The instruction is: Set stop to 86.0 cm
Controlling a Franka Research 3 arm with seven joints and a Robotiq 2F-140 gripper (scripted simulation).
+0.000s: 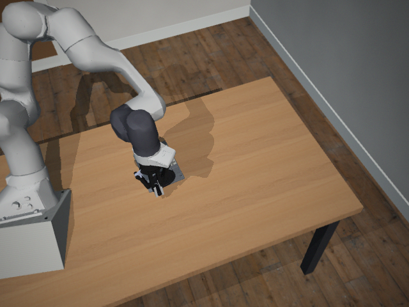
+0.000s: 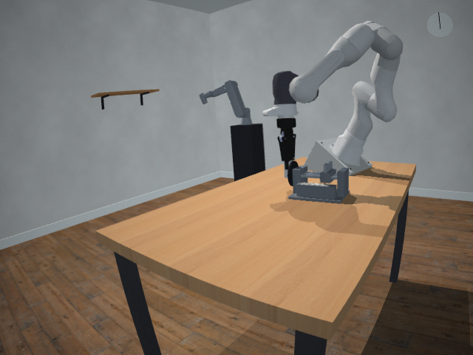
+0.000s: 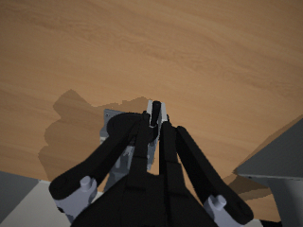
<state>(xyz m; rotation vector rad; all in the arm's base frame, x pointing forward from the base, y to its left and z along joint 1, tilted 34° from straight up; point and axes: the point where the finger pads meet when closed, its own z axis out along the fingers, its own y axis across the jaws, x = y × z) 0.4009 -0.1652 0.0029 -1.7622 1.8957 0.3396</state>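
The black handwheel is 2 cm to the left of my hand, 2 cm below it and 1 cm ahead of it. From my hand the other things lie so: sliding stop block (18 cm to the left, 5 cm ahead, 1 cm above).
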